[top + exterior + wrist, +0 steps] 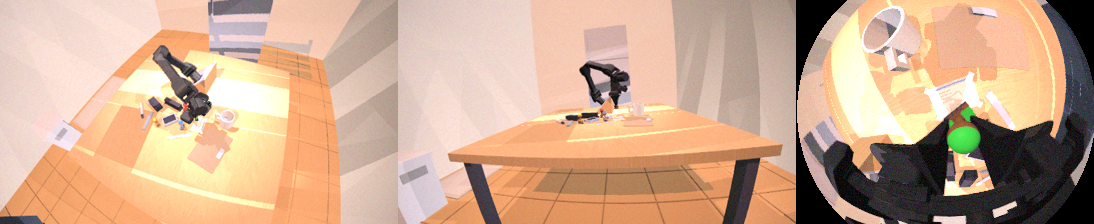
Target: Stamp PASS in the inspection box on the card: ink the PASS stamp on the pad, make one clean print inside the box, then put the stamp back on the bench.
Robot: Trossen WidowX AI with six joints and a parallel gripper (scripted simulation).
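My gripper tip is now 1 cm to the right of the white card and 10 cm above it. Round my gripper tip: green-knobbed stamp (right at my gripper tip); then red stamp (8 cm behind, 10 cm to the right, 7 cm below); then blue-knobbed stamp (4 cm ahead, 9 cm to the right, 7 cm below).
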